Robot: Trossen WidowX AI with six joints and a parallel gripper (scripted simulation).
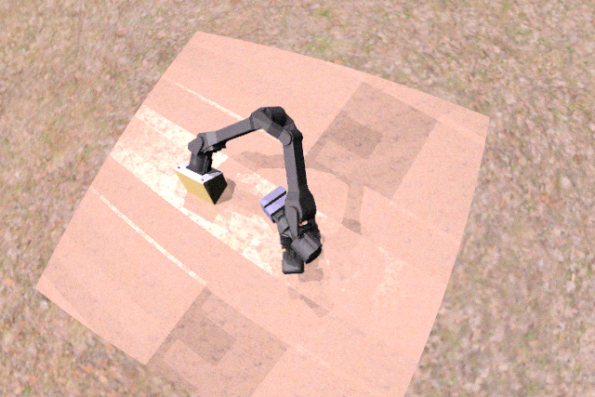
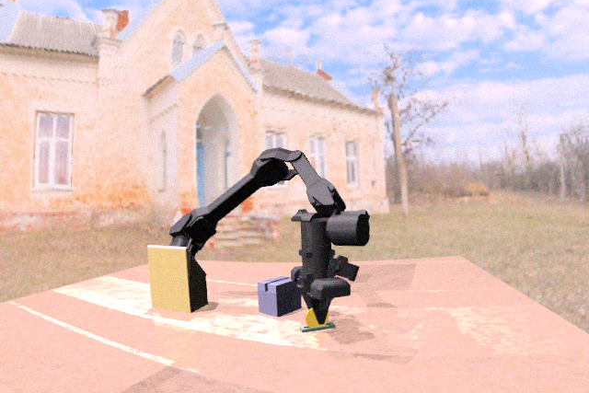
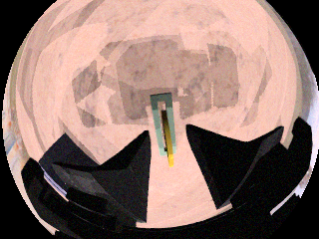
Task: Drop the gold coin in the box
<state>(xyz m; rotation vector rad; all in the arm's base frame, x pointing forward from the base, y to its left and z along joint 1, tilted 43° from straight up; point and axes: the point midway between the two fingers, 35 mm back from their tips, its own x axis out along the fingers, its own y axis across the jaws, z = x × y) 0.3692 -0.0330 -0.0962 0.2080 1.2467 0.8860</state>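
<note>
Now: the gold coin 1 cm above my gripper tip.
</note>
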